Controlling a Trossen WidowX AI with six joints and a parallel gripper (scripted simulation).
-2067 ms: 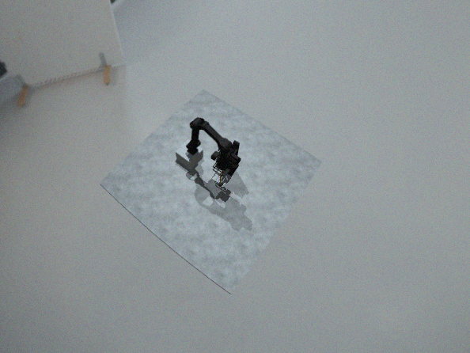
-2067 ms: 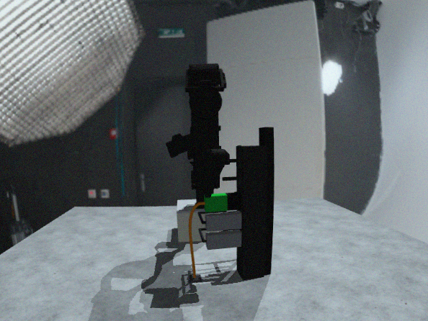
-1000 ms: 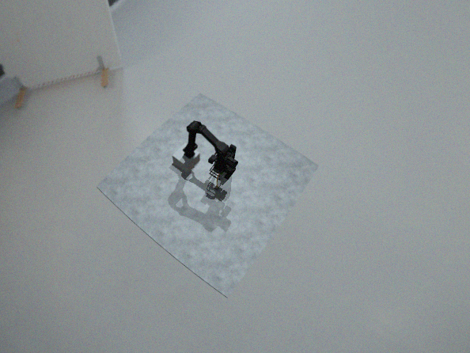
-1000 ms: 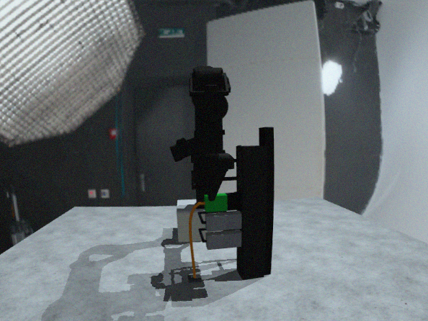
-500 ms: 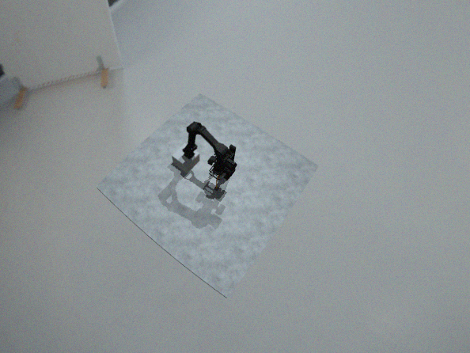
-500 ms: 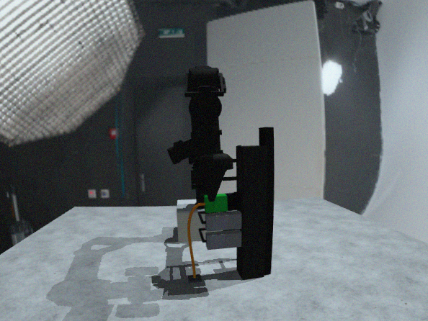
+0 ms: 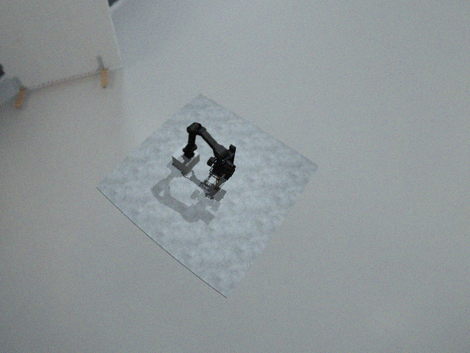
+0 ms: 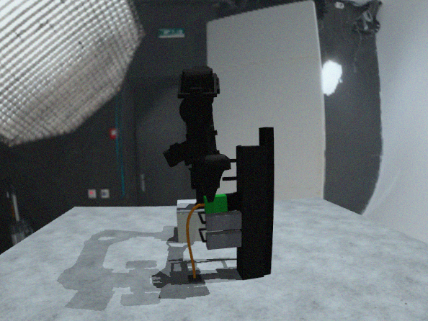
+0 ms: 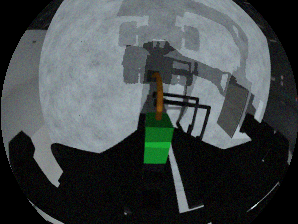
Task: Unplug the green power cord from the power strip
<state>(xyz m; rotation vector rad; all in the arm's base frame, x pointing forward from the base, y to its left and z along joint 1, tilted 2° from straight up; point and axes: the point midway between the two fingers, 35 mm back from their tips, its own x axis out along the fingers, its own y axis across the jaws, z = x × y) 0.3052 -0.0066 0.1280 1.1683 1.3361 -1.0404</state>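
Right now my gripper tip is 10 mm past the green plug and 30 mm to the right of it. Also, from my gripper tip: black power strip (10 mm behind, 100 mm to the left, 40 mm below).
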